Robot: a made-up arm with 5 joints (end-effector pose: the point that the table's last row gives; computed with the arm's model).
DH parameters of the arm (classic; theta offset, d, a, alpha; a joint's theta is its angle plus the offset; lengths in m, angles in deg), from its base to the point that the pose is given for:
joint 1: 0 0.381 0 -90
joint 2: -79.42 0 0.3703 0
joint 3: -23.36 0 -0.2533 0
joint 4: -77.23 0 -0.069 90
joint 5: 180 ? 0 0
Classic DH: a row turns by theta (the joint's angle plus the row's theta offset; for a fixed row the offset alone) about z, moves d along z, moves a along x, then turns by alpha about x.
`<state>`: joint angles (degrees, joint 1 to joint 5).
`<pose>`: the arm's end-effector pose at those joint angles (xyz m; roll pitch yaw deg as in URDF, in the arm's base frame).
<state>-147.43 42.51 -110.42 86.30 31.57</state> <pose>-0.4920 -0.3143 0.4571 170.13 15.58 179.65</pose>
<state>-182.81 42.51 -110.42 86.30 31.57</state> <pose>-0.5831 0.0286 0.4571 170.13 15.58 144.27</pose>
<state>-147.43 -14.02 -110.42 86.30 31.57</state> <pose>-0.2178 -0.1391 0.9100 -157.65 -31.76 174.57</pose>
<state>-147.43 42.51 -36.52 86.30 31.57</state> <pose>-0.1983 -0.1267 0.2864 85.65 58.36 118.87</pose>
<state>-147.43 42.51 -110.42 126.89 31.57</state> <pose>-0.4266 -0.2725 0.4579 138.97 46.89 162.56</pose>
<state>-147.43 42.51 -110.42 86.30 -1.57</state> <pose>-0.4920 -0.3143 0.4571 -179.48 18.37 -145.78</pose>
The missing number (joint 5, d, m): 0.088
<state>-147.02 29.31 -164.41 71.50 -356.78</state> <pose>-0.4040 -0.2622 0.9023 -173.54 -63.43 -154.23</pose>
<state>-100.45 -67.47 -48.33 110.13 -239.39</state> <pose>0.0063 0.0342 0.6605 -175.11 2.89 139.06</pose>
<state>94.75 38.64 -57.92 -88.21 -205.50</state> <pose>-0.0396 0.4764 0.5005 -53.78 59.41 36.98</pose>
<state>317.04 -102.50 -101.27 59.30 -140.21</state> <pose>-0.3849 0.3584 0.6838 24.55 26.51 2.70</pose>
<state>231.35 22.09 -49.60 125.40 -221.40</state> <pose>-0.1668 -0.2086 0.4432 78.18 -47.99 150.19</pose>
